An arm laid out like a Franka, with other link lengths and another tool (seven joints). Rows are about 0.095 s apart.
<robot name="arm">
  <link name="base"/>
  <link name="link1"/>
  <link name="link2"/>
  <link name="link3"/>
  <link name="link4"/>
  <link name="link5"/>
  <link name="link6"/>
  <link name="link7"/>
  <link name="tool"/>
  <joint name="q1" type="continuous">
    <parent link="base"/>
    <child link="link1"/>
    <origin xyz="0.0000 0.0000 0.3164" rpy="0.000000 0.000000 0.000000"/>
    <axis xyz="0 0 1"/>
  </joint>
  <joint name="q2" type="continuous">
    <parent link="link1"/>
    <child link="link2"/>
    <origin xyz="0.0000 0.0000 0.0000" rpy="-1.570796 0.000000 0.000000"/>
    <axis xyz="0 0 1"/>
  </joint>
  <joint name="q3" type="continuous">
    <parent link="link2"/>
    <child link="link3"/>
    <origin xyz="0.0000 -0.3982 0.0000" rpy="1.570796 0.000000 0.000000"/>
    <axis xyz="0 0 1"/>
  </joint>
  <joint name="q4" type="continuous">
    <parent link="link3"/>
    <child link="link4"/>
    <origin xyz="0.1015 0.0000 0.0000" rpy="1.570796 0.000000 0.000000"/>
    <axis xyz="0 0 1"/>
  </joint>
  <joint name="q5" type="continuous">
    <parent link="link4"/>
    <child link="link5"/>
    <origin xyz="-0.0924 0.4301 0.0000" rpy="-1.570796 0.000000 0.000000"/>
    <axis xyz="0 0 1"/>
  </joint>
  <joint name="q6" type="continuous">
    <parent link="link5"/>
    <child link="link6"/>
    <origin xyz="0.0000 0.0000 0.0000" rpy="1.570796 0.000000 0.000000"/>
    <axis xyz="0 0 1"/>
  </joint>
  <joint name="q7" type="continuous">
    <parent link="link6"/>
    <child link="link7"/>
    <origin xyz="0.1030 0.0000 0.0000" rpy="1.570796 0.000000 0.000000"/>
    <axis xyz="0 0 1"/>
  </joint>
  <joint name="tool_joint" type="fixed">
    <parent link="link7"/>
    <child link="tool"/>
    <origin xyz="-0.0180 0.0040 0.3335" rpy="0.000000 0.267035 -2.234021"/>
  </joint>
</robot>
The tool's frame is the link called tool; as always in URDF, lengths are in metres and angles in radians. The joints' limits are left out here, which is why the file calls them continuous.
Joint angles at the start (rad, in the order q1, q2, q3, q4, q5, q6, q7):
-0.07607 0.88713 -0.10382 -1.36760 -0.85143 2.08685 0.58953
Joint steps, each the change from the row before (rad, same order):
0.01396 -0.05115 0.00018 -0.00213 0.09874 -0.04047 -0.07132
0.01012 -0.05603 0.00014 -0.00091 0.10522 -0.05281 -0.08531
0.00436 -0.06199 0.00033 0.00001 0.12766 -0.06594 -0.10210
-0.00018 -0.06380 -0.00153 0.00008 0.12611 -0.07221 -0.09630
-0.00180 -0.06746 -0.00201 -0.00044 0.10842 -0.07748 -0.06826
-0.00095 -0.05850 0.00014 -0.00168 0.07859 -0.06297 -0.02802
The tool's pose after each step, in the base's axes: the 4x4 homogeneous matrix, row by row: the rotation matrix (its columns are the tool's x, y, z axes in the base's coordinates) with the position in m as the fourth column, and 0 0 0 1 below. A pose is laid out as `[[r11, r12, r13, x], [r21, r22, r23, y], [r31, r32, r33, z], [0, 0, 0, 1]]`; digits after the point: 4 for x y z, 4 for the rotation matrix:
[[-0.4012, 0.8904, -0.2151, 0.8032], [0.8494, 0.2738, -0.4511, -0.3008], [-0.3428, -0.3637, -0.8662, 0.0538], [0, 0, 0, 1]]
[[-0.3956, 0.8860, -0.2419, 0.7950], [0.8791, 0.2889, -0.3792, -0.2784], [-0.2661, -0.3627, -0.8931, 0.0851], [0, 0, 0, 1]]
[[-0.3909, 0.8786, -0.2744, 0.7811], [0.9068, 0.3165, -0.2783, -0.2523], [-0.1577, -0.3576, -0.9205, 0.1178], [0, 0, 0, 1]]
[[-0.3860, 0.8720, -0.3009, 0.7645], [0.9216, 0.3501, -0.1676, -0.2259], [-0.0408, -0.3420, -0.9388, 0.1520], [0, 0, 0, 1]]
[[-0.3739, 0.8722, -0.3154, 0.7464], [0.9254, 0.3737, -0.0634, -0.2005], [0.0625, -0.3155, -0.9469, 0.1911], [0, 0, 0, 1]]
[[-0.3558, 0.8799, -0.3151, 0.7314], [0.9247, 0.3802, 0.0178, -0.1775], [0.1354, -0.2850, -0.9489, 0.2260], [0, 0, 0, 1]]

